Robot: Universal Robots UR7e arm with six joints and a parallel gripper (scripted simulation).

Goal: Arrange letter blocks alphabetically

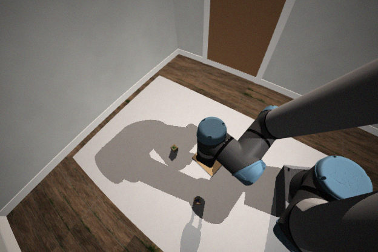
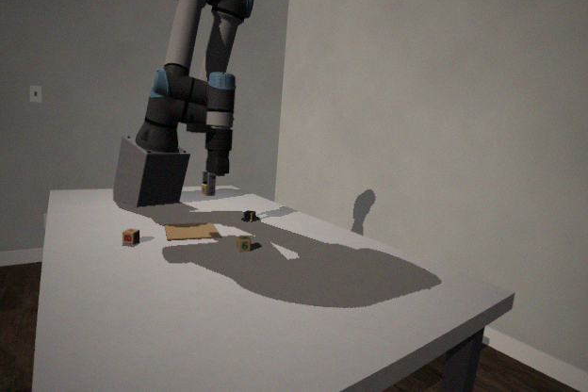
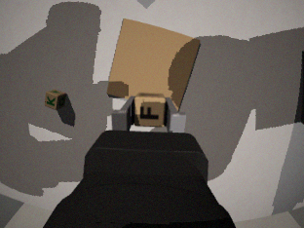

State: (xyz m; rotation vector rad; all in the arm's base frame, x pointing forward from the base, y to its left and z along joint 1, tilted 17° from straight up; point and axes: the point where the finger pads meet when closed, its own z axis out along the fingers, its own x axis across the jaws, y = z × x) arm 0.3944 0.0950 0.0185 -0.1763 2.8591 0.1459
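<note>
My gripper is now 120 mm above the tan mat, 50 mm to the left of it and 10 mm short of it. The rest, counted from my hand: block (210 mm to the right, 110 mm below, 60 mm ahead).
</note>
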